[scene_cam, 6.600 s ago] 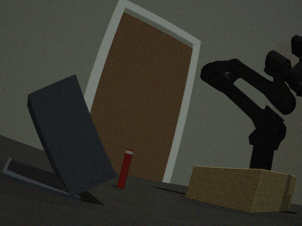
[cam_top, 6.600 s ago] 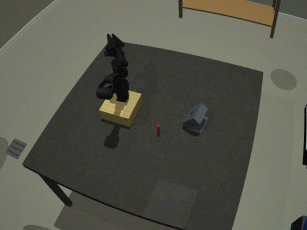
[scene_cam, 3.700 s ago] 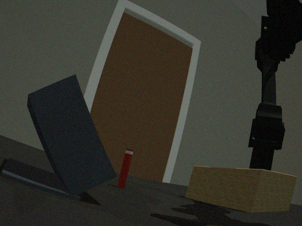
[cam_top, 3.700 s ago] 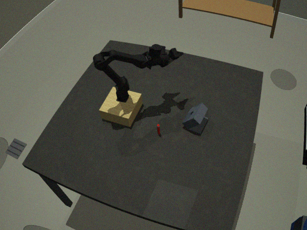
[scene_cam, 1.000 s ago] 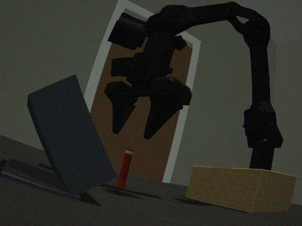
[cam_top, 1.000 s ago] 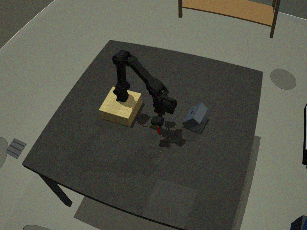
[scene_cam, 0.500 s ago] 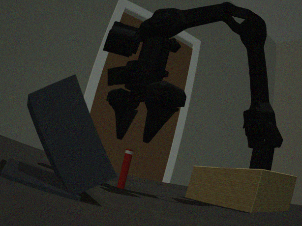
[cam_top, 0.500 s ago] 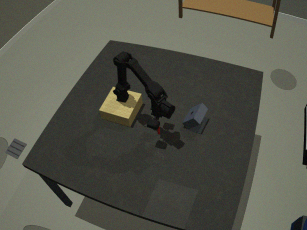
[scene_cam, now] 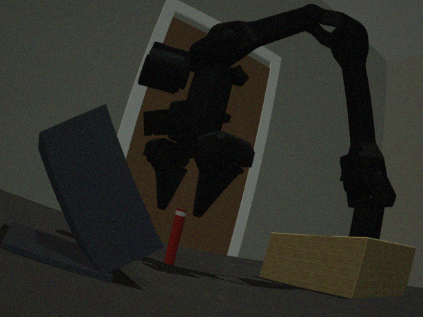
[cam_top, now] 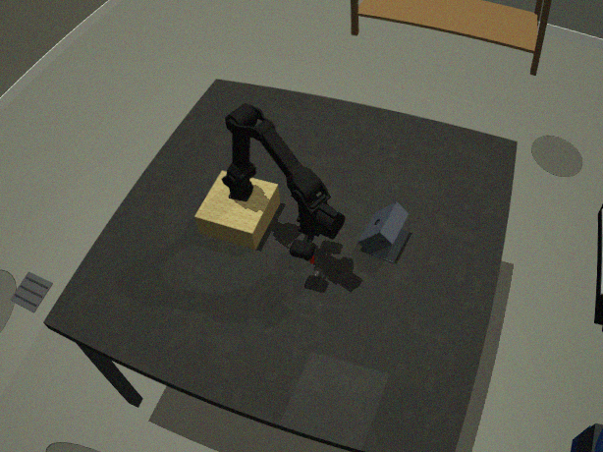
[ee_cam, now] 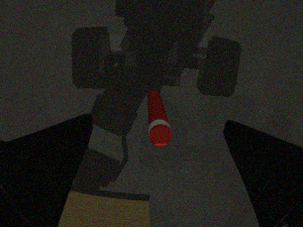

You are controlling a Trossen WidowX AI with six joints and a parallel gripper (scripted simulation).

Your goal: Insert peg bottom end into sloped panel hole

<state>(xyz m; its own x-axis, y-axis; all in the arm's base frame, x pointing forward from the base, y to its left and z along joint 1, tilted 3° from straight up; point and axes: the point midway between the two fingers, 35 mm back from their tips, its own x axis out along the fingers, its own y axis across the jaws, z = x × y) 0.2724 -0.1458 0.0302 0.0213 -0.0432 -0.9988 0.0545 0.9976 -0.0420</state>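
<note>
My gripper tip is 20 mm above the red peg. Also, from my gripper tip: sloped panel (190 mm ahead, 130 mm to the left, 10 mm below); then flat grey foot (210 mm ahead, 120 mm to the left, 70 mm below).
</note>
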